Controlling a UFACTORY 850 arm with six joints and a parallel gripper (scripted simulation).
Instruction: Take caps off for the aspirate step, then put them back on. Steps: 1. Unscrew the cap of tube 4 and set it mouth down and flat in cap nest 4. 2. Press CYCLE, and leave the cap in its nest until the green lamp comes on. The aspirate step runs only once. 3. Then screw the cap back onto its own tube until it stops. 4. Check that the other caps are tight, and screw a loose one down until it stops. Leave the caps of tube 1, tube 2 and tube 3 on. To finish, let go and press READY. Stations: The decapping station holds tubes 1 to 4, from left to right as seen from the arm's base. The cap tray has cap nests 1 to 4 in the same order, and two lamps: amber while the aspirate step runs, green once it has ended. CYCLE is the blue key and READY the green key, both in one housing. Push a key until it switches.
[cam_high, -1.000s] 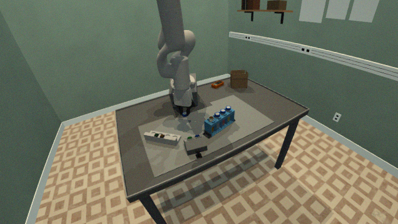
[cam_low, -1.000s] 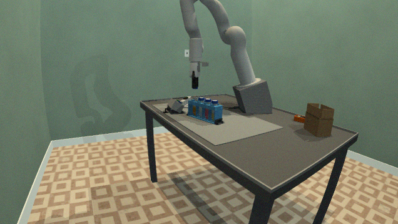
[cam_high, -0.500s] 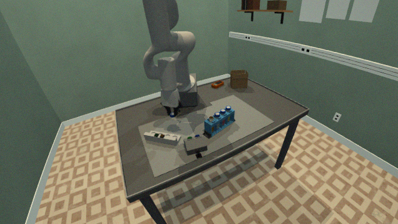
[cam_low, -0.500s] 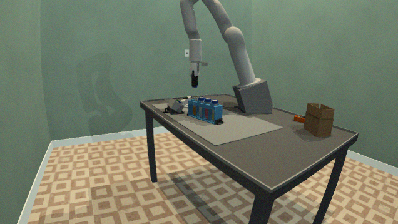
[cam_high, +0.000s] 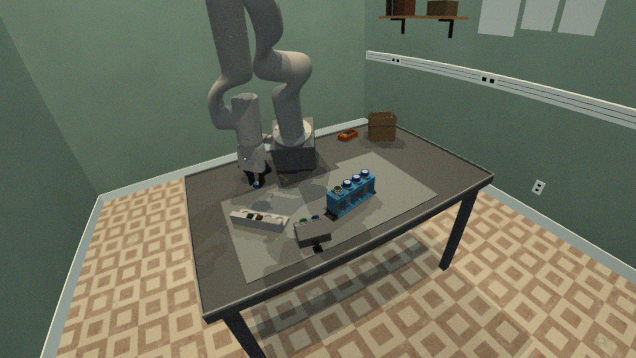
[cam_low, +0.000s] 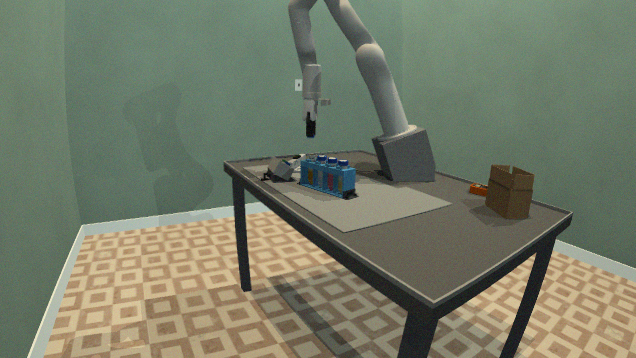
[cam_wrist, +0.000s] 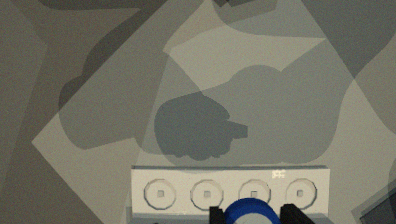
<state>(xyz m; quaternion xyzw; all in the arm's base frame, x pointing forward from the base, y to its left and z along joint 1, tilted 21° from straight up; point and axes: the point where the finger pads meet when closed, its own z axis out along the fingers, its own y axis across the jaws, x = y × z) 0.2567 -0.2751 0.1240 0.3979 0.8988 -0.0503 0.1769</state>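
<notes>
Now: the blue key 20 cm ahead of my hand, 13 cm to the left of it and 11 cm below it. Also, from my hand: blue cap marked 4: 2 cm below; then green key: 18 cm ahead, 8 cm to the left, 11 cm below; then grey key housing: 21 cm ahead, 10 cm to the left, 12 cm below.
</notes>
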